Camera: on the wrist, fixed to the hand. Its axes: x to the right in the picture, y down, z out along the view.
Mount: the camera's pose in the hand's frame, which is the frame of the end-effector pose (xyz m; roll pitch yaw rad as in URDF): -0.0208 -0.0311 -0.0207 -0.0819 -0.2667 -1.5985
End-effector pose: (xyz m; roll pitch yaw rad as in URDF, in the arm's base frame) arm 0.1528 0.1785 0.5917 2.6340 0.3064 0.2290
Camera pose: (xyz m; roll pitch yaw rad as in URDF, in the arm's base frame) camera 0.1259 0.2105 0.6008 -2.7926 0.7187 2.1192
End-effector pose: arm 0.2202 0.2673 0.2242 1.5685 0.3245 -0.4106
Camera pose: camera 0.2013 0.2980 0.2013 -1.0266 1.1310 -2.8780
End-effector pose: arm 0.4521 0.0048 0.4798 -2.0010 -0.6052 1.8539
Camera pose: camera 0.4684 -0.0301 0.4983 2.2153 -0.6626 -2.2385
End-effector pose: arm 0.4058 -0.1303 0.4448 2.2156 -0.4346 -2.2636
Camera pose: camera 0.4416 -0.1423 0.4248 2.1804 1.0235 -1.4755
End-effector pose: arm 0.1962 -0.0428 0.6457 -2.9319 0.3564 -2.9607
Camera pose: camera 0.2109 -0.0667 0.6780 -2.8726 0.0442 -1.3449
